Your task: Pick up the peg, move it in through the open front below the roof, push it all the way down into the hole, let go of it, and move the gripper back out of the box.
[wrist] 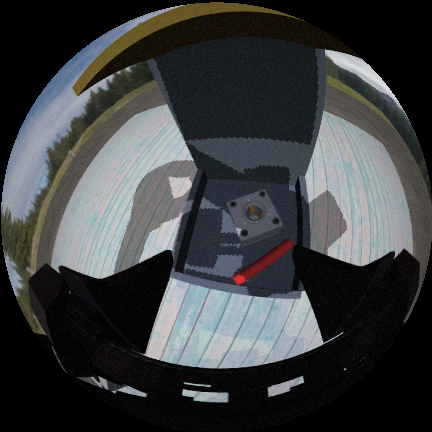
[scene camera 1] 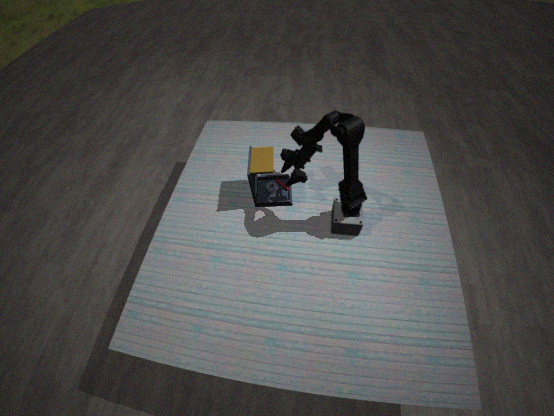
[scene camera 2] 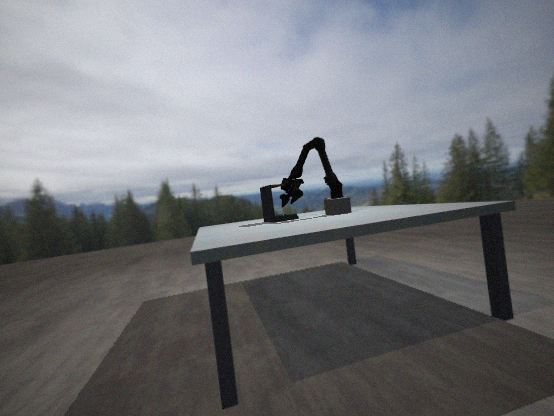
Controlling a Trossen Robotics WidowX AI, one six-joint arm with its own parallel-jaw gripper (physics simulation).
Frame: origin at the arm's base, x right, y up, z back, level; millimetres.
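Seen in the pictures: gripper, fingertip midpoint: (wrist: 234, 255) (scene camera 1: 283, 179) (scene camera 2: 286, 205); arm's base, origin of the base link: (scene camera 1: 350, 209) (scene camera 2: 337, 197).
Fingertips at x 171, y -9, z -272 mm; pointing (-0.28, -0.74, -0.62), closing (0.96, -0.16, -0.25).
Pixels of each thing's middle, then the offset from my fingertips to it. "*": a spot on its surface instead. Level surfaces: height alone.
- red peg, body centre: (wrist: 263, 261) (scene camera 1: 282, 185) dy -74, dx +27, dz -10 mm
- square plate with the round hole, body centre: (wrist: 253, 216) (scene camera 1: 271, 187) dy -65, dx +5, dz -60 mm
- box, body centre: (wrist: 239, 173) (scene camera 1: 271, 176) (scene camera 2: 278, 202) dy +23, dx -4, dz -52 mm
- yellow roof, surface spot: (scene camera 1: 261, 160) * dy +135, dx -13, dz -83 mm
- table, its level: dy -89 mm
The red peg (scene camera 1: 283, 184) (wrist: 264, 262) lies on its side, slanted, on the box floor near the open front. In the wrist view one end is close to the right low side wall. The square plate with the round hole (wrist: 254, 212) sits behind the peg, and the hole is empty of the peg. The box (scene camera 2: 268, 205) has a tall back wall (wrist: 245, 90) and a yellow roof (scene camera 1: 261, 160) (wrist: 240, 25). My gripper (scene camera 1: 286, 177) (scene camera 2: 288, 204) (wrist: 234, 255) is wide open and empty, above the front part of the box floor. The peg does not show clearly in scene camera 2.
The low side walls (wrist: 191, 225) of the box run along both sides of its floor. The arm's base (scene camera 1: 347, 222) (scene camera 2: 337, 205) stands on the table (scene camera 1: 300, 300) (scene camera 2: 360, 222), to the right of the box in both scene views. The arm's shadow falls across the table beside the box.
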